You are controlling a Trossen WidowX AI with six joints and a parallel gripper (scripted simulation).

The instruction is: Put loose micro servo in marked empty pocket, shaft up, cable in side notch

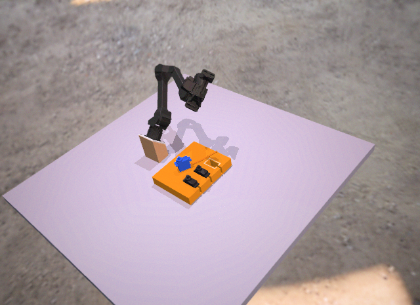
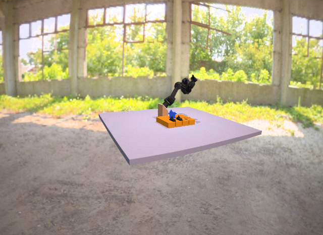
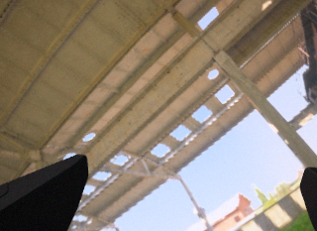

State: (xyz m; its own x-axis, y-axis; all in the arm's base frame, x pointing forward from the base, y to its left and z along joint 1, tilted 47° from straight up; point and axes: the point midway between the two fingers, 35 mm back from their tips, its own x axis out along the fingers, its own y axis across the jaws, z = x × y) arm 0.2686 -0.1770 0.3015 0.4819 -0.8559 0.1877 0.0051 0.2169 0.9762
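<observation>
The orange deck lies 43 cm below my gripper tip, 11 cm to the right of it and 10 cm behind it.
</observation>
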